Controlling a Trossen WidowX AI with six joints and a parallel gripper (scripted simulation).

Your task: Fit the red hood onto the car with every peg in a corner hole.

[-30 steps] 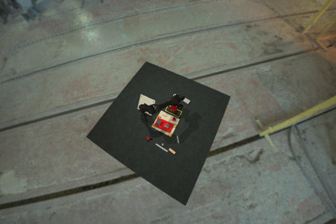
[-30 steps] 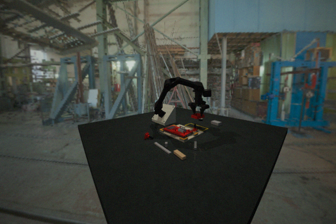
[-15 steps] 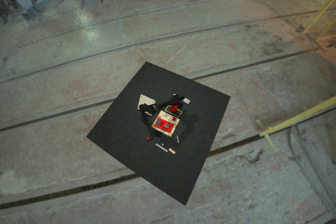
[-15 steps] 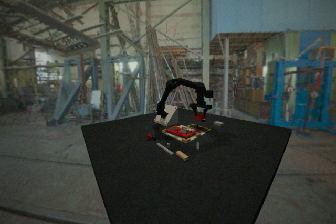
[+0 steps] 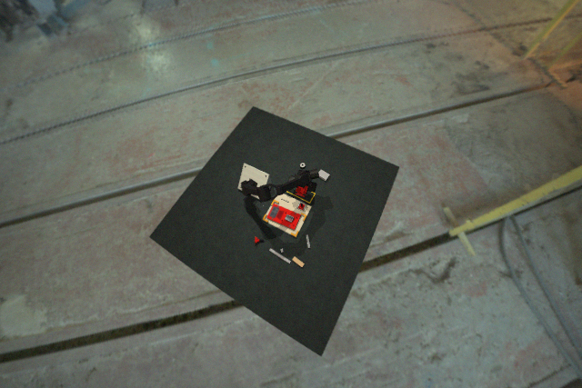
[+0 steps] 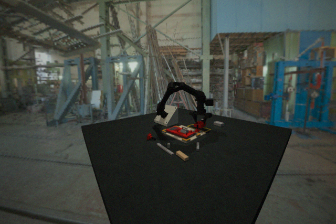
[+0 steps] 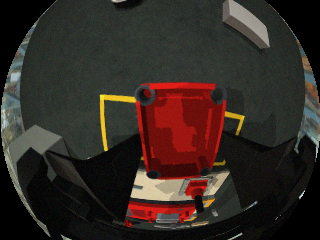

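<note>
Right now my gripper tip is 1 cm above the red hood. Round my gripper tip: grey bar (12 cm ahead, 44 cm to the right, 3 cm below); then grey engine block (4 cm ahead, 22 cm to the right, 1 cm below); then beige jig (1 cm ahead, 21 cm to the right, 2 cm below).
</note>
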